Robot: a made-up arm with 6 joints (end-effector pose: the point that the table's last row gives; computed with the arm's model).
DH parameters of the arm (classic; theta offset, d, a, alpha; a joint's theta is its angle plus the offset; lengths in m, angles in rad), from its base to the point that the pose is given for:
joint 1: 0 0.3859 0 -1.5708
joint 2: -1.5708 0 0.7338 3.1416
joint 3: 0 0 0 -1.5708
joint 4: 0 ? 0 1.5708
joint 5: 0 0.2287 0 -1.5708
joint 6: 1.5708 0 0 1.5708
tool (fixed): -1.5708 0 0 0
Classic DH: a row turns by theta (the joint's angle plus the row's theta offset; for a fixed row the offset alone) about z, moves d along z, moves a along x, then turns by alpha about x.
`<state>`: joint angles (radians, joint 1 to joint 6).
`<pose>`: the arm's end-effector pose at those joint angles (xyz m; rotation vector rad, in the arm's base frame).
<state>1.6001 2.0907 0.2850 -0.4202 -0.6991 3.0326</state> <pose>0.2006 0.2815 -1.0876 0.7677 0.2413 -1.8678</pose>
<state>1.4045 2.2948 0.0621 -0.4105 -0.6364 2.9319</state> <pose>0.1676 -0.2683 -0.9612 0.6034 -0.2727 -2.0001</pose>
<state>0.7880 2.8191 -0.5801 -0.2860 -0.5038 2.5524</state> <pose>-0.4617 -0.7752 0.0485 -0.4424 -1.2832 -1.8664</pose>
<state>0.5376 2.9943 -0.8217 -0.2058 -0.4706 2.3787</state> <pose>-0.5478 -0.5872 0.4225 -0.9380 -1.3246 -1.6595</pose>
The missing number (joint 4, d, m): -1.1626
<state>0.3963 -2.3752 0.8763 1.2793 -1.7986 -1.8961</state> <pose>-1.4880 -0.6939 -0.4880 -2.5936 1.2717 -0.6481</pose>
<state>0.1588 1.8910 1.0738 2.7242 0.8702 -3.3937</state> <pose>1.5070 0.4531 -0.6294 0.5251 1.7132 -0.0851</pose>
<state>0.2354 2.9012 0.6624 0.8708 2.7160 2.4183</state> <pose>-0.3625 -0.2385 -1.3479 -1.5206 -0.9152 -0.0792</pose>
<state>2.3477 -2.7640 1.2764 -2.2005 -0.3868 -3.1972</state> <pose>0.7025 -0.9066 -1.0910 2.0013 -0.5325 -1.8592</pose>
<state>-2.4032 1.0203 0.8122 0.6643 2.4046 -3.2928</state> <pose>-1.4465 -1.0731 0.6675 1.1004 -0.5834 0.5303</pose>
